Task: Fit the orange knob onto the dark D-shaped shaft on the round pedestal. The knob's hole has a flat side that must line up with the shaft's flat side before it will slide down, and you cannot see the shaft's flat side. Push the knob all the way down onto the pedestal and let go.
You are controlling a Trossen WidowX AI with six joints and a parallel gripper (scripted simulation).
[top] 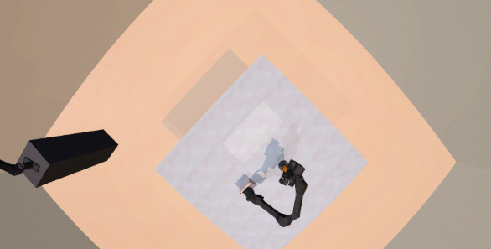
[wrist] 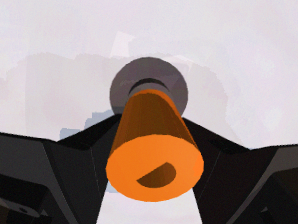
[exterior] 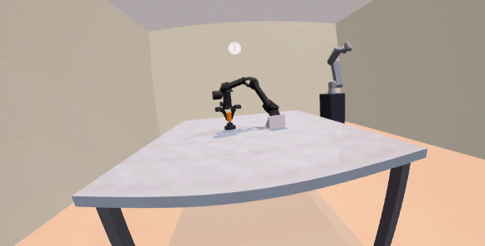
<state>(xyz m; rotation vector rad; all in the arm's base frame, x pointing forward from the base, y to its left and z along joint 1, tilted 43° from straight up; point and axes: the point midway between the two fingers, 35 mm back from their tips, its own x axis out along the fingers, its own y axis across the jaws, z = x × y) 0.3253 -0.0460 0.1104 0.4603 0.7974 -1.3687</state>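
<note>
Right now the orange knob is 20 mm above my gripper tip. The rest, counted from my gripper tip: round dark pedestal 40 mm below.
</note>
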